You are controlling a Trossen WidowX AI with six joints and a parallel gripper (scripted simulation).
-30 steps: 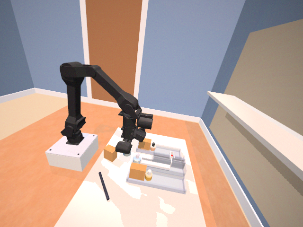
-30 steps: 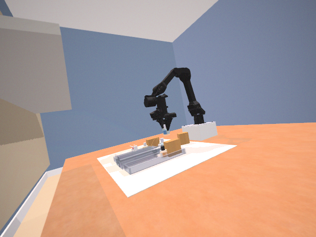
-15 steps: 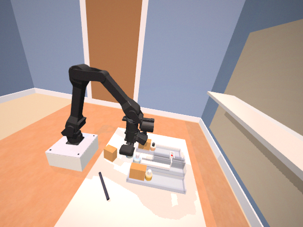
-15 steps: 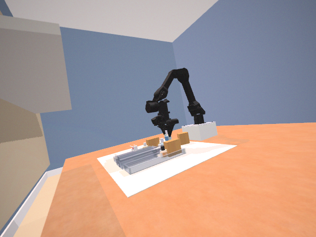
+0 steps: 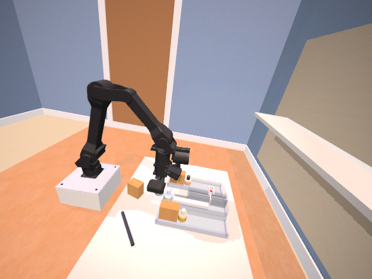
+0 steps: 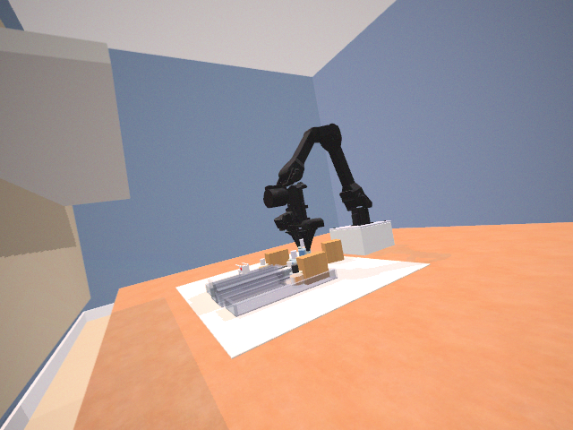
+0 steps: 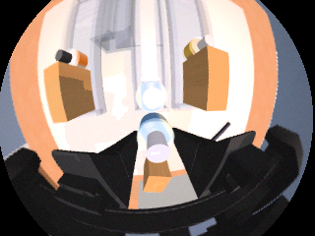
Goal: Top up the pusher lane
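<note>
The grey lane rack is 19 cm ahead of my gripper tip, 4 cm below it and 2 cm to the left of it. Also, from my gripper tip: red mark (23 cm ahead, 3 cm to the left, 1 cm above); then shelf (55 cm ahead, 30 cm above, 3 cm to the right); then dark rod (15 cm to the right, 8 cm behind, 6 cm below).
</note>
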